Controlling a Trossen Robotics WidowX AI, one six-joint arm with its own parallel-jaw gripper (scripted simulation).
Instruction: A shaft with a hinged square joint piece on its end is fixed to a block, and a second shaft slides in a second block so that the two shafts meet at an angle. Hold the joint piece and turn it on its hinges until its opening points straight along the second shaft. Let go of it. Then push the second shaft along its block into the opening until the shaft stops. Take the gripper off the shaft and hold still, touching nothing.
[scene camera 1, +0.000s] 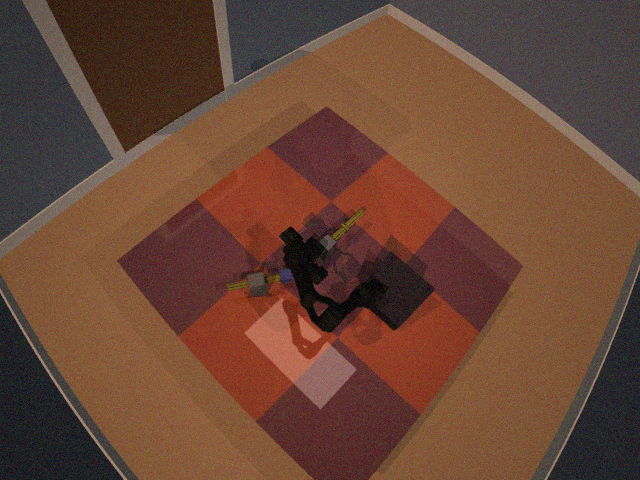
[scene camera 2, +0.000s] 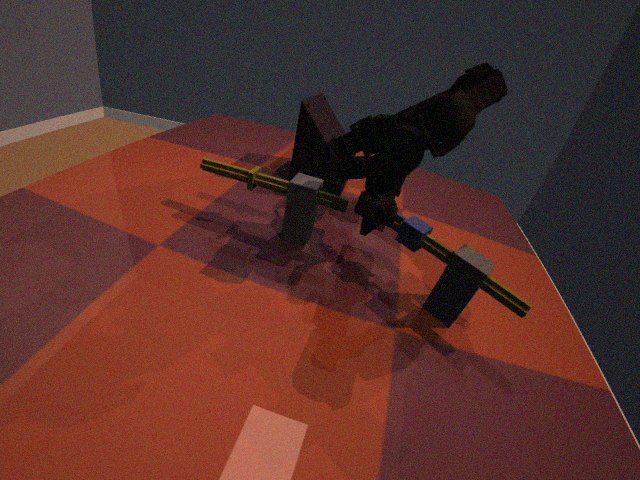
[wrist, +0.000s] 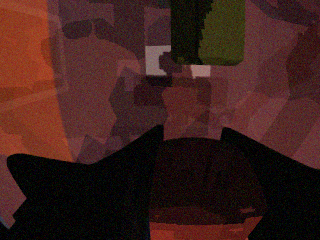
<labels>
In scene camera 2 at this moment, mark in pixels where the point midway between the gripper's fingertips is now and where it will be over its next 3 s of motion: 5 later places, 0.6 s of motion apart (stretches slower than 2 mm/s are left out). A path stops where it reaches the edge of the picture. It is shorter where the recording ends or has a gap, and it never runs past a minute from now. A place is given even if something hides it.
The gripper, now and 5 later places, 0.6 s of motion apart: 364, 229; 365, 230; 370, 214; 379, 185; 391, 151; 377, 153
</labels>
